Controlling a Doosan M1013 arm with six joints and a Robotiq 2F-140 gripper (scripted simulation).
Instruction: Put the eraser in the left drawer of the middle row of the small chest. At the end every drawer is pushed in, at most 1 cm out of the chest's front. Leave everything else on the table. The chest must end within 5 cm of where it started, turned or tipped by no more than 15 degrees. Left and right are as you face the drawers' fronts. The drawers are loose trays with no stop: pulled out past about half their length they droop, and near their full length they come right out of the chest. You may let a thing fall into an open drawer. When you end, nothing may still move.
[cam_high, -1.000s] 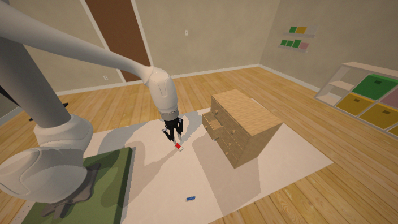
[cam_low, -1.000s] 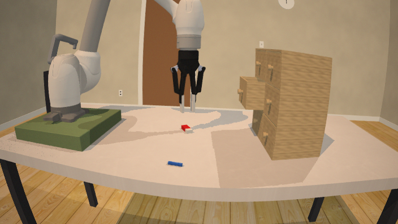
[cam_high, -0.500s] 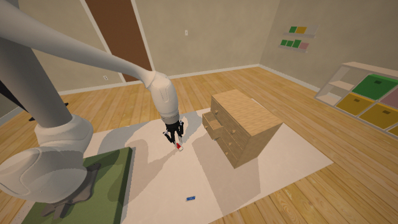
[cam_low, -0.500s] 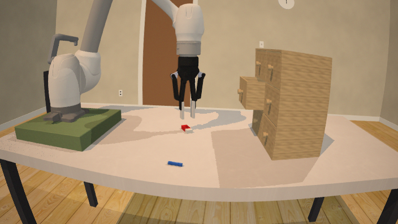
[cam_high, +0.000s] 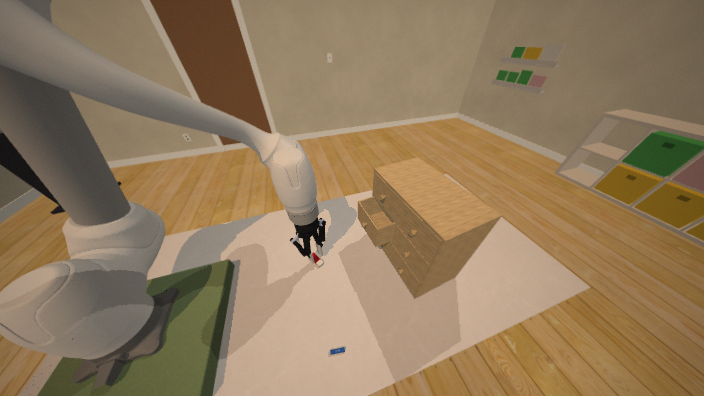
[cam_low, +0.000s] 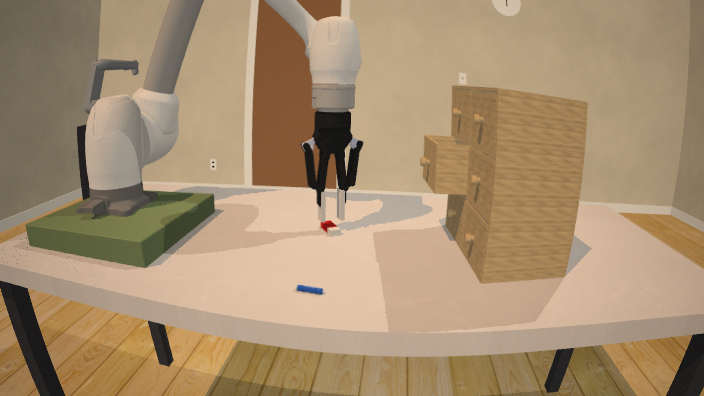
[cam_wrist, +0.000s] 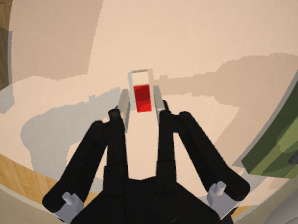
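The white eraser is 50 mm below my hand. From my hand the other things lie so: small blue stick: 300 mm to the right, 50 mm below, 10 mm behind.
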